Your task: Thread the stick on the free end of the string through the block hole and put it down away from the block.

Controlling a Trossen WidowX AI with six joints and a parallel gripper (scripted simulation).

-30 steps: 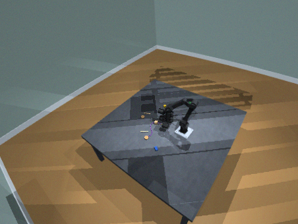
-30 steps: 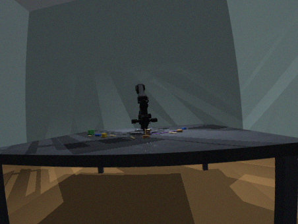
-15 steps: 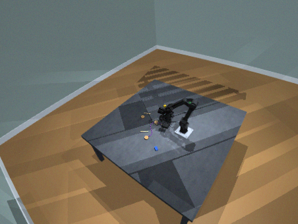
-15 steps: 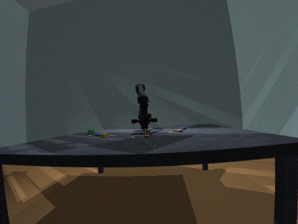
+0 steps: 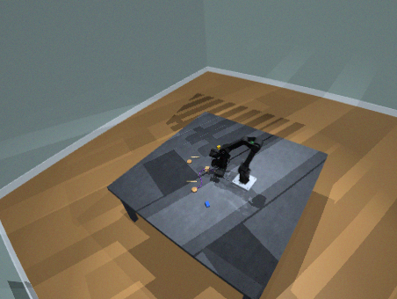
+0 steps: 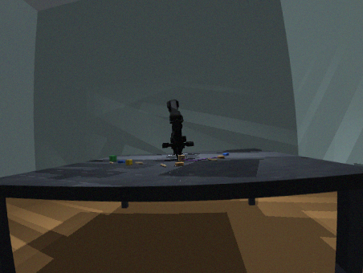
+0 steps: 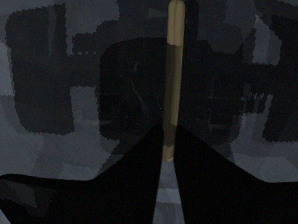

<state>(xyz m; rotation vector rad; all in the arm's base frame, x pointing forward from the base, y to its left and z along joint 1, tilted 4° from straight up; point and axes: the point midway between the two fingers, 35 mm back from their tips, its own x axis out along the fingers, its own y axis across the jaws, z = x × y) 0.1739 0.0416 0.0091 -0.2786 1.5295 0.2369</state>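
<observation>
The thin wooden stick lies 40 mm ahead of my gripper tip, 10 mm to the left of it and 10 mm above it. The rest, counted from my gripper tip: yellow piece 210 mm ahead, 220 mm to the right, 10 mm above; then wooden block 110 mm ahead, 40 mm to the left, 20 mm above; then round wooden button 60 mm ahead, 250 mm to the left, 10 mm above.
</observation>
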